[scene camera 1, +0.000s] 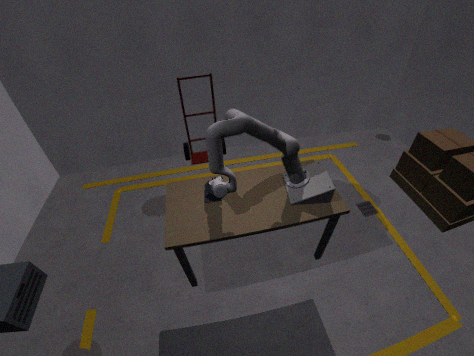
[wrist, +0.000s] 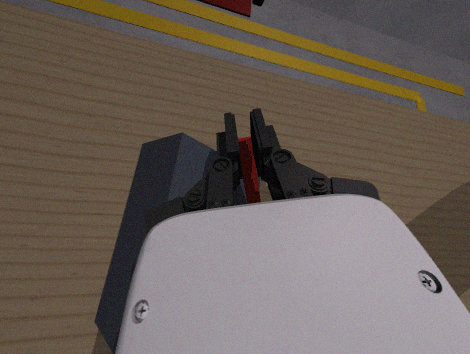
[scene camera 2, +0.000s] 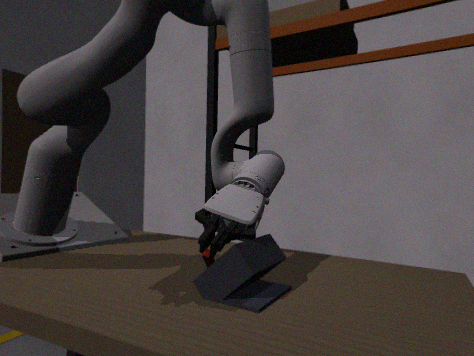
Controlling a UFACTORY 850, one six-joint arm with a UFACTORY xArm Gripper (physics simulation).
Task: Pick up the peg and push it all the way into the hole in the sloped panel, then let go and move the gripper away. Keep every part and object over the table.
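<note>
The red peg (scene camera 2: 207, 257) (wrist: 250, 172) is between the black fingers of my gripper (scene camera 2: 209, 251) (wrist: 243, 127), which is shut on it. In scene camera 2 its red part shows just below the fingertips, close to the upper left edge of the dark sloped panel block (scene camera 2: 230, 270) (wrist: 137, 200) (scene camera 1: 212, 198). In the wrist view the block lies left of and behind the fingers. The hole does not show, and the peg's far end is hidden, so I cannot tell whether it is in the hole. In scene camera 1 the wrist hides the fingers and the peg.
The block's flat base plate (scene camera 2: 262, 295) rests on the wooden table (scene camera 1: 185, 220) (scene camera 2: 360, 310) (wrist: 65, 165). The arm's base plate (scene camera 1: 317, 190) (scene camera 2: 95, 220) is at the table's other end. The table's far edge runs beyond the fingertips in the wrist view. A red hand truck (scene camera 1: 200, 158) stands behind the table.
</note>
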